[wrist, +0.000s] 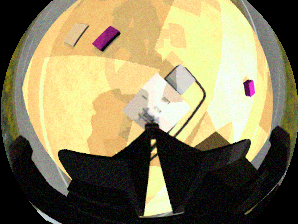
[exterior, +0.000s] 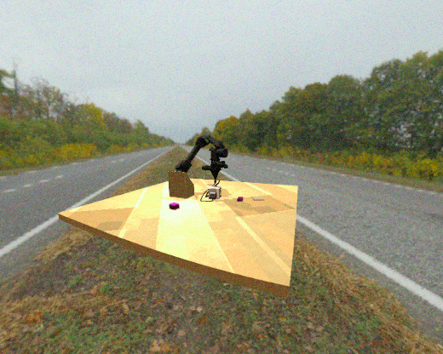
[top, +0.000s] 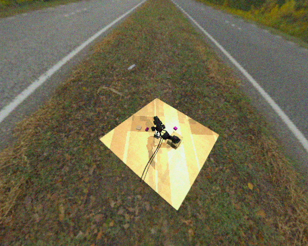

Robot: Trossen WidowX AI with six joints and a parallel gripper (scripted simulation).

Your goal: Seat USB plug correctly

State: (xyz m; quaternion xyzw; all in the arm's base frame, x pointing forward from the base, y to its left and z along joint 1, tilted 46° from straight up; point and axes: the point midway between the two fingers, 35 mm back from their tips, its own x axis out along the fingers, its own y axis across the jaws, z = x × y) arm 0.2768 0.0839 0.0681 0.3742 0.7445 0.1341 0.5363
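My gripper tip is now 20 mm above the USB plug. From my gripper tip the other things lie so: flat white piece 290 mm ahead, 100 mm to the left, 130 mm below; magenta block 190 mm ahead, 20 mm to the left, 130 mm below.
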